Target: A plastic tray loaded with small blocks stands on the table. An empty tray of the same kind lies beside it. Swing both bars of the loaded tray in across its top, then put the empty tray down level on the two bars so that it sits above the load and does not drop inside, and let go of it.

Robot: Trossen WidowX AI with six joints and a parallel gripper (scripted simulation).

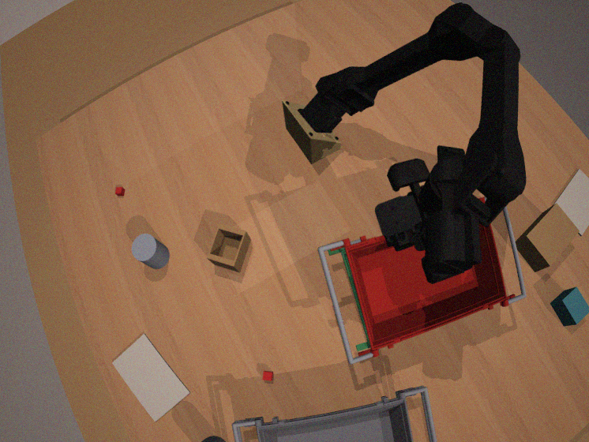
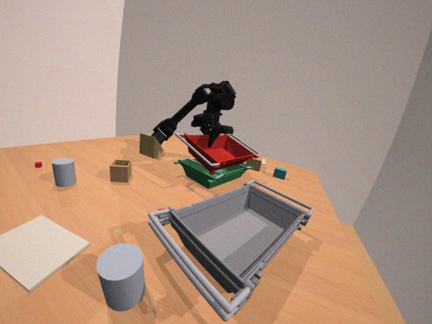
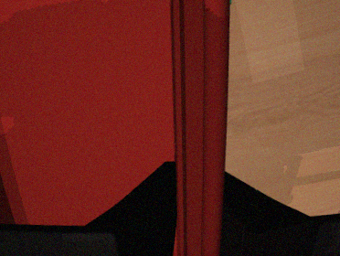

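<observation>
Right now the red tray is 70 mm ahead of my gripper tip, 20 mm to the right of it and 10 mm above it. Round my gripper tip: box: 190 mm behind, 270 mm to the right, 100 mm below; then tan block: 170 mm ahead, 280 mm to the left, 80 mm below; then teal cube: 320 mm ahead, 230 mm to the left, 90 mm below.
</observation>
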